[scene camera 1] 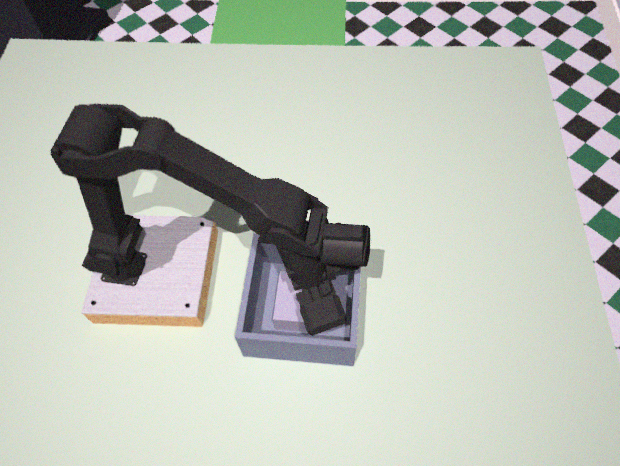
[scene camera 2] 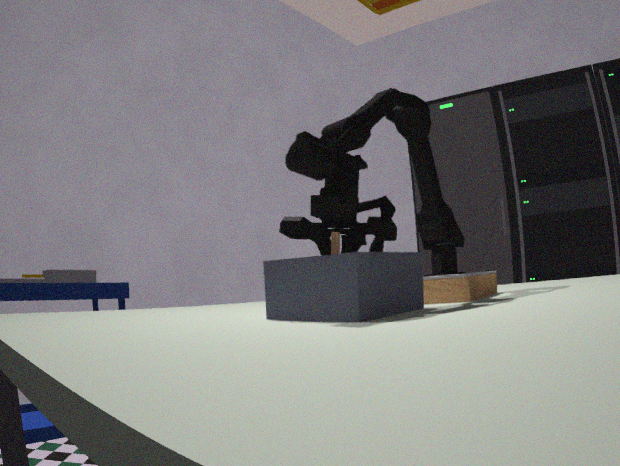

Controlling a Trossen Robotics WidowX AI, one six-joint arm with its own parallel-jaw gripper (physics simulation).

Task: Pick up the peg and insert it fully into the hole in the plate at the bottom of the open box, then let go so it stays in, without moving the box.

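Frame: origin at the arm's base, x ahead, y left, z up, level; centimetres.
Seen in the pictures: gripper, fingertip midpoint: point(scene camera 1: 318, 298); arm's base, origin of the base link: point(scene camera 1: 124, 267) point(scene camera 2: 445, 275).
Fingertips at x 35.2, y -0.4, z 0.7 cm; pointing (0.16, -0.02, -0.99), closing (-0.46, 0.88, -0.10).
Pixels of each thing's middle, then the offset from my fingertips to it. Level surfaces: height alone.
- peg, body centre: point(scene camera 2: 335, 257) dx +0.0, dy +0.4, dz +3.9 cm
- open box, body centre: point(scene camera 2: 346, 286) point(scene camera 1: 302, 298) dx -2.7, dy +0.0, dz -1.0 cm
- pale plate, body centre: point(scene camera 1: 303, 302) dx -2.7, dy +0.0, dz -2.5 cm
- pale table, its level: dz -5.9 cm
The peg point(scene camera 2: 335, 243) is a light brown upright bar in the scene camera 2 view. Its upper part shows above the box rim and its lower end is hidden behind the box wall. My gripper point(scene camera 2: 336, 246) is shut on the peg, with the fingertips reaching down to about the rim or below it. The open box point(scene camera 1: 299, 347) point(scene camera 2: 310, 289) is blue-grey and stands on the table. The pale plate point(scene camera 1: 286, 305) lies at its bottom, partly covered by the gripper in the scene camera 1 view. The hole and the peg are hidden there under the gripper.
The arm's base stands on a wooden block point(scene camera 1: 165, 280) point(scene camera 2: 448, 290), left of the box in the scene camera 1 view, with a narrow gap between them. The box walls stand close around the gripper. The pale table point(scene camera 1: 451, 350) point(scene camera 2: 350, 380) carries both. Dark cabinets point(scene camera 2: 556, 150) stand behind.
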